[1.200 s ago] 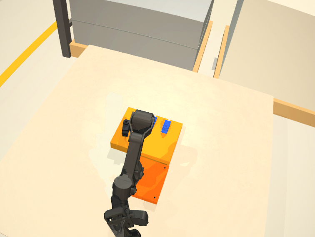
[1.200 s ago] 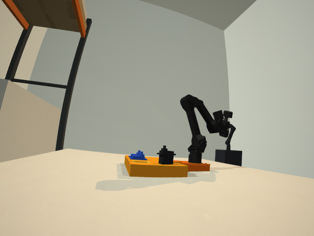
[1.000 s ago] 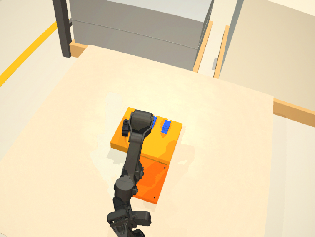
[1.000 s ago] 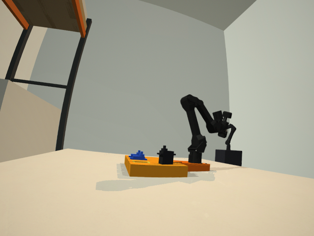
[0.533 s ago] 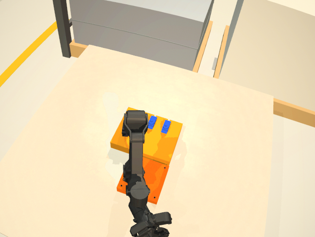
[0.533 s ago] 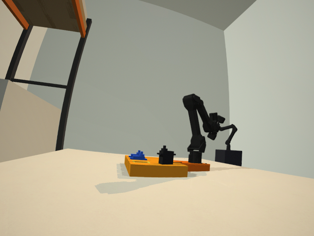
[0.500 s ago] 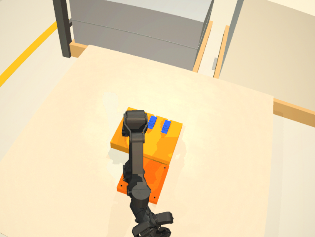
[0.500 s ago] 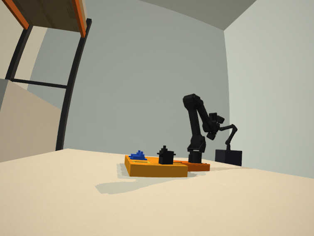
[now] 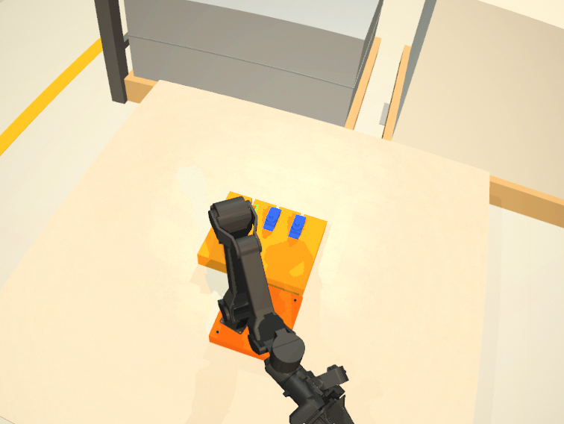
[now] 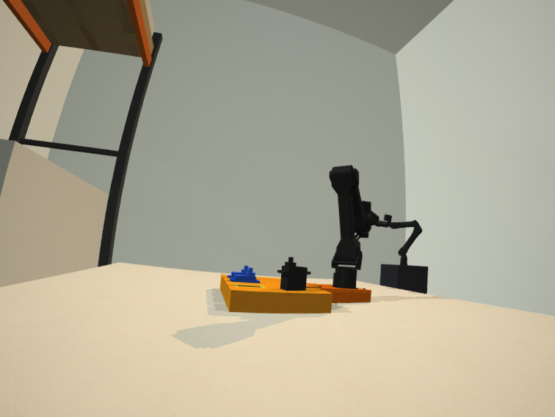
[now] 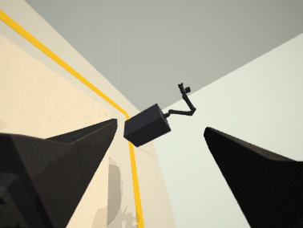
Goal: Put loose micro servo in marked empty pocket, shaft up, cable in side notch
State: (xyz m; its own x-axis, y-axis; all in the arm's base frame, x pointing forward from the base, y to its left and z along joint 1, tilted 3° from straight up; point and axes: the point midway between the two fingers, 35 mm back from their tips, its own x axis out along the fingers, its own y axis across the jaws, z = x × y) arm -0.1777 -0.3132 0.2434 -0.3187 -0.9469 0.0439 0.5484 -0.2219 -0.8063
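Right now the orange deck is 40 cm ahead of my gripper tip, 41 cm to the left of it and 24 cm below it.
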